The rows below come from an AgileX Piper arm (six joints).
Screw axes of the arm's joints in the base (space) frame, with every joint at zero. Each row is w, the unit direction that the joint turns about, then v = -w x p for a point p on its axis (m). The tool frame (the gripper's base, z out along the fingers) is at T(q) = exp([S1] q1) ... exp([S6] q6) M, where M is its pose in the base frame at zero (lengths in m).
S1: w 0 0 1 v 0 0 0
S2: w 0 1 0 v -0.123 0 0
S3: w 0 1 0 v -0.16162 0 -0.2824
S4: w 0.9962 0 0.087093 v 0 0.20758 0
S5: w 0 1 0 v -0.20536 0 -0.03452
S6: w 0.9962 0 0.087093 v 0 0.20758 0
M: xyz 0.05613 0 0.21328 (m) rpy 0 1.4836 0 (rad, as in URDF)
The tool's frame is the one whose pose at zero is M.
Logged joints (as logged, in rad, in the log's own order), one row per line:
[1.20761 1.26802 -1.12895 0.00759 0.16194 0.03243]
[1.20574 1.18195 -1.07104 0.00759 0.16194 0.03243]
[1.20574 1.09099 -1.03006 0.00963 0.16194 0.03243]
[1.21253 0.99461 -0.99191 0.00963 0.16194 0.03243]
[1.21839 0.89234 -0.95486 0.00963 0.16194 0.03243]
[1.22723 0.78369 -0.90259 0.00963 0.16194 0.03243]
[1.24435 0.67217 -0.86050 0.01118 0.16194 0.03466]
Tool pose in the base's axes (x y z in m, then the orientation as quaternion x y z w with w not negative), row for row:
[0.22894 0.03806 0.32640 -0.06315 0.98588 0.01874 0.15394]
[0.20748 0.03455 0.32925 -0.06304 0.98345 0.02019 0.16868]
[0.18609 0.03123 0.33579 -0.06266 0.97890 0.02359 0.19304]
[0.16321 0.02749 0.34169 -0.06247 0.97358 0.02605 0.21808]
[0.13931 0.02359 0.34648 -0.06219 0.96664 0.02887 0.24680]
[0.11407 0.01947 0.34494 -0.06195 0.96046 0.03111 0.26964]
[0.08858 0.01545 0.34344 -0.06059 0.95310 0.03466 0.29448]
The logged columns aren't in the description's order. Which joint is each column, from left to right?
Columns, left to right: q5, q2, q3, q4, q1, q6.
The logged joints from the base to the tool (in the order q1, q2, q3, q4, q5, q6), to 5 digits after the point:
[0.16194 1.26802 -1.12895 0.00759 1.20761 0.03243]
[0.16194 1.18195 -1.07104 0.00759 1.20574 0.03243]
[0.16194 1.09099 -1.03006 0.00963 1.20574 0.03243]
[0.16194 0.99461 -0.99191 0.00963 1.21253 0.03243]
[0.16194 0.89234 -0.95486 0.00963 1.21839 0.03243]
[0.16194 0.78369 -0.90259 0.00963 1.22723 0.03243]
[0.16194 0.67217 -0.86050 0.01118 1.24435 0.03466]

